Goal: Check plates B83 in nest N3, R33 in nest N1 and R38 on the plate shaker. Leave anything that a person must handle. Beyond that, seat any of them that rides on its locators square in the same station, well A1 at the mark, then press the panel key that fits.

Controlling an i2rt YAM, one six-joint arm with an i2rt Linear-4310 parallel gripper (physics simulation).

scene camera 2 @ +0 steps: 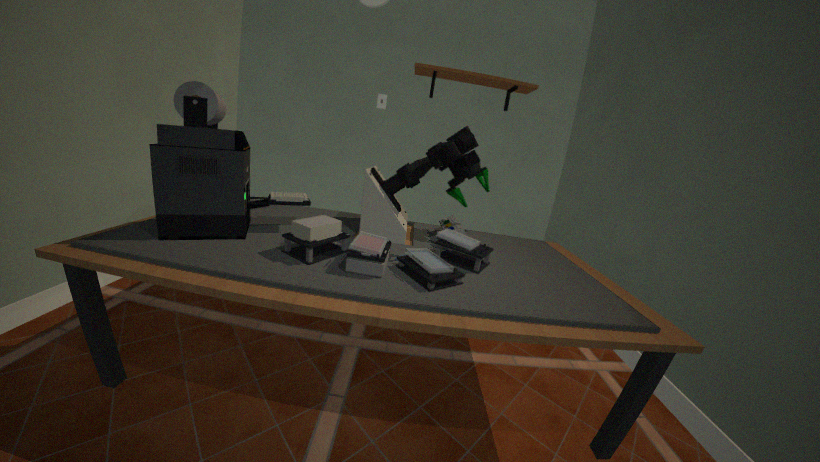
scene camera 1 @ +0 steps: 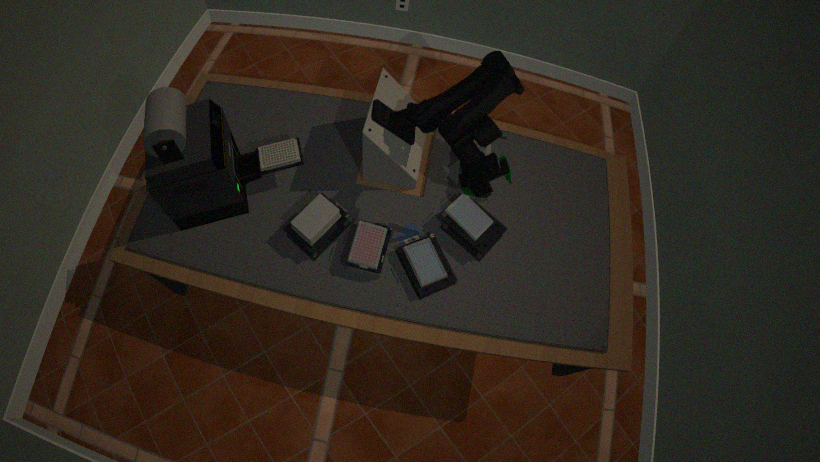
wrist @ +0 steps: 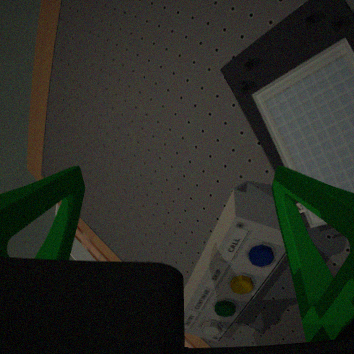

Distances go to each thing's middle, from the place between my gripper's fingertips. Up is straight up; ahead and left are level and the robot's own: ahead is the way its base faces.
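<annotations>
There's a thick white plate (scene camera 1: 320, 215) that sits 50 cm to the right of my hand, 8 cm ahead of it and 13 cm below it. The pale blue plate (scene camera 1: 422, 256) is 17 cm ahead of my hand, and it's 17 cm to the right of it and 16 cm below it too.
</annotations>
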